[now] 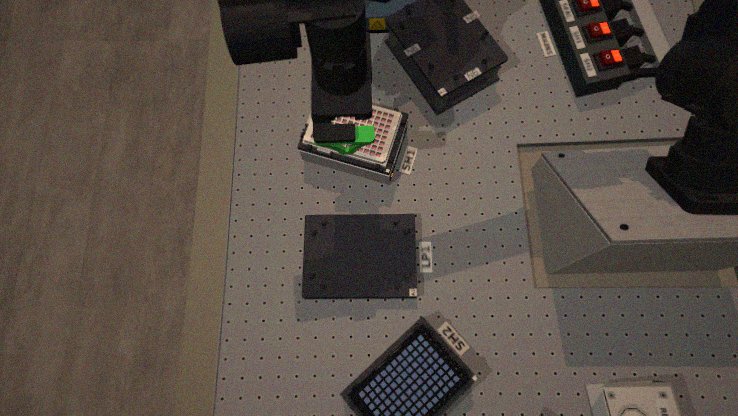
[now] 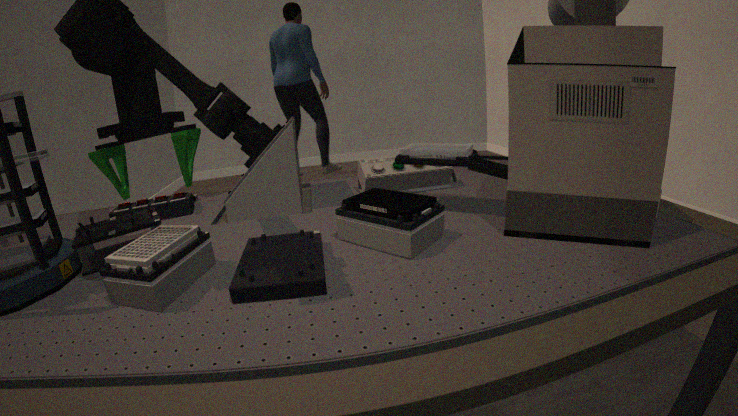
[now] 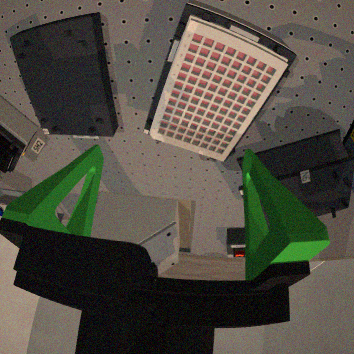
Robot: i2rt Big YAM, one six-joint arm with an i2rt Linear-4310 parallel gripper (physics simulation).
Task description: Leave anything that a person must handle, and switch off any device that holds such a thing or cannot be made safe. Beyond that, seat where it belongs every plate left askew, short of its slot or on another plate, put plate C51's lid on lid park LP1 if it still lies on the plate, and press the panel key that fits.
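Places are measured from the arm's base along level axes (x right, y ahead, z up), in metres.
Where they show: gripper, fingertip midpoint: (image 1: 346,119) (image 2: 157,192) (image 3: 169,152); arm's base, origin of the base link: (image 1: 704,188) (image 2: 266,147).
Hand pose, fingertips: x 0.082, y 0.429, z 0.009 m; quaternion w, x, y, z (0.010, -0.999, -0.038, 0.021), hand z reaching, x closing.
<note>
Things, the pixels of their top centre, and the offset from my fingertips. "*": a spot on its surface instead.
- white plate with pinkish wells, middle of its top: (image 3: 211,102) (image 1: 352,126) (image 2: 154,240) dx +0.026, dy -0.002, dz -0.068 m
- dark plate with blue wells, middle of its top: (image 1: 409,386) (image 2: 389,198) dx -0.325, dy -0.089, dz -0.068 m
- Lid park LP1, middle of its top: (image 3: 55,89) (image 2: 278,249) (image 1: 359,253) dx -0.155, dy -0.017, dz -0.104 m
- key panel, surface spot: (image 2: 366,178) * dx -0.316, dy -0.325, dz -0.089 m
- dark labelled block, middle of its top: (image 3: 304,209) (image 1: 446,30) (image 2: 114,215) dx +0.182, dy -0.138, dz -0.062 m
- switch strip, surface spot: (image 1: 581,72) (image 2: 180,201) * dx +0.135, dy -0.345, dz -0.099 m
- tall pale box, surface spot: (image 2: 583,165) * dx -0.609, dy +0.019, dz -0.013 m
- open rack, surface spot: (image 2: 37,232) * dx +0.383, dy -0.133, dz -0.076 m
A white plate with pinkish wells (image 1: 385,129) (image 2: 155,245) (image 3: 220,90) lies on the SH1 device, its edge above the dark rim; whether it is fully seated is hard to tell. A dark plate with blue wells (image 1: 413,379) (image 2: 392,200) sits on SH2. Lid park LP1 (image 1: 359,258) (image 2: 281,258) (image 3: 65,75) is a dark block with small pegs and bears no lid. My gripper (image 1: 347,147) (image 2: 157,191) (image 3: 169,152) is open and empty, well above the SH1 area. The key panel (image 2: 366,178) shows a white and a green key, partly hidden by a black bar. No C51 label is readable.
A dark labelled block (image 1: 447,51) (image 2: 116,227) (image 3: 305,175) stands beside SH1. The switch strip (image 1: 581,72) (image 2: 175,207) shows lit red switches. A tall pale box (image 2: 583,165) stands at the right, an open rack (image 2: 37,232) at the left. A person (image 2: 293,56) stands behind the table.
</note>
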